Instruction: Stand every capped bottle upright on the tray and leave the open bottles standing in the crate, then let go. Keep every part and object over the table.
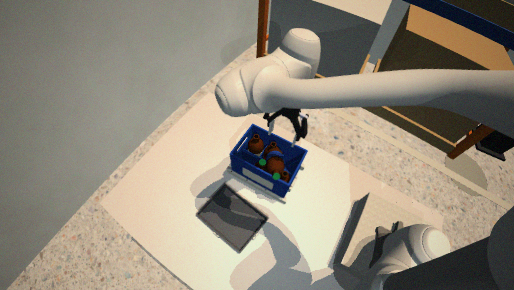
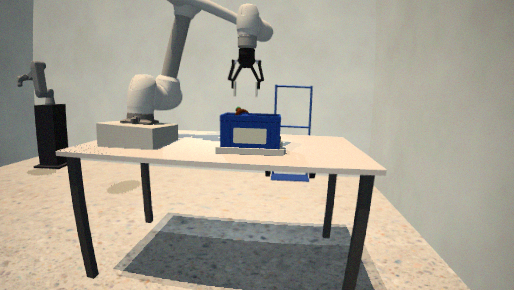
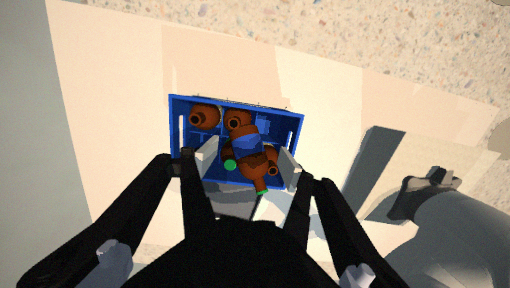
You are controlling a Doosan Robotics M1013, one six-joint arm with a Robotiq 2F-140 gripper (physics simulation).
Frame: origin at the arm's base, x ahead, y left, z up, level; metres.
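Seen in the pictures: gripper, between the fingertips: [image 1: 282, 138] [image 2: 245, 96] [image 3: 248, 150]; arm's base, origin of its link: [image 2: 140, 122] [image 3: 420, 198].
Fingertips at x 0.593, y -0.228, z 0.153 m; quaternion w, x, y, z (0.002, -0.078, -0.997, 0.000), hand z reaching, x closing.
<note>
Pixels of each thing's top centre, then the offset from my fingertips to it. "pt": a spot on its surface instead. Level surfaces: height alone.
- blue crate, centre of its top: [image 3: 233, 148] [image 1: 269, 152] [image 2: 251, 114] 0.034 m ahead, 0.027 m left, 0.085 m down
- capped bottle, centre of its top: [image 3: 252, 170] [image 1: 276, 159] [image 2: 243, 107] 0.008 m back, 0.065 m left, 0.053 m down
- green-capped bottle, centre of its top: [image 3: 230, 165] [image 1: 262, 161] 0.045 m ahead, 0.075 m left, 0.097 m down
- more open bottle, centre of its top: [image 3: 270, 170] [image 1: 283, 172] 0.052 m back, 0.088 m left, 0.094 m down
- dark tray, a spot on its surface: [image 1: 235, 226] [image 3: 235, 203] pt 0.055 m ahead, 0.331 m left, 0.255 m down
- low light base, a spot on its surface: [image 2: 250, 151] pt 0.027 m ahead, 0.076 m right, 0.244 m down
- table, height of its surface: 0.260 m down
The blue crate [image 1: 254, 181] [image 2: 226, 131] [image 3: 171, 125] holds several brown bottles. A capped bottle [image 1: 275, 166] [image 2: 242, 111] [image 3: 253, 167] with a blue band lies tilted on top of the others, its green cap toward the tray side. Another green-capped bottle [image 1: 262, 163] [image 3: 230, 164] is low in the crate beside it, partly hidden. Open bottles [image 1: 256, 144] [image 3: 204, 117] stand in the far row, and one more open bottle [image 1: 285, 175] [image 3: 272, 170] is partly covered. The dark tray [image 1: 235, 226] [image 3: 232, 206] is empty. My gripper [image 1: 282, 137] [image 2: 246, 92] [image 3: 248, 150] is open and empty above the crate.
The crate rests on a low light base [image 2: 250, 151] on the table [image 1: 165, 200] [image 2: 330, 155] [image 3: 115, 75]. The arm's grey pedestal block [image 2: 135, 135] is at one side of the table. A blue trolley [image 2: 275, 105] stands behind the table.
</note>
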